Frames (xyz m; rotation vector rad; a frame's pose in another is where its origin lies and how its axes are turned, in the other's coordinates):
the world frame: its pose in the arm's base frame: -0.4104 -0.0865 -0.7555 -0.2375 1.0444 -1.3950
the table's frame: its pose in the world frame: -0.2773 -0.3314 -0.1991 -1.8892 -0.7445 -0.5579
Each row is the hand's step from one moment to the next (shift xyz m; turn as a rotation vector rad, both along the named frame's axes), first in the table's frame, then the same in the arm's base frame.
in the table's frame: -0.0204 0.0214 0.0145 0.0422 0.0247 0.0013
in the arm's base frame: -0.0228 0.0130 -0.0200 0.0033 -0.0455 -0.0176
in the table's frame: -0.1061 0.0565 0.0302 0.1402 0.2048 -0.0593
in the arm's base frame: -0.0902 0.0755 -0.0391 -0.1063 -0.2246 -0.0579
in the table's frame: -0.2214 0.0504 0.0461 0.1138 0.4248 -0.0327
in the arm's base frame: -0.1409 0.1804 -0.0360 -0.2840 -0.2867 -0.1778
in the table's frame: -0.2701 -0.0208 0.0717 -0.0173 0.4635 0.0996
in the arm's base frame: -0.1023 0.2601 -0.0203 -0.3399 -0.1484 -0.2958
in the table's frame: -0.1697 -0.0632 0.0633 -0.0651 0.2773 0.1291
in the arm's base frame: -0.0189 0.1908 -0.0062 -0.2093 -0.0194 -0.2315
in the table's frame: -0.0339 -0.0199 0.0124 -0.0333 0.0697 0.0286
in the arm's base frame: 0.0018 0.0411 0.0023 -0.0628 0.0081 -0.0527
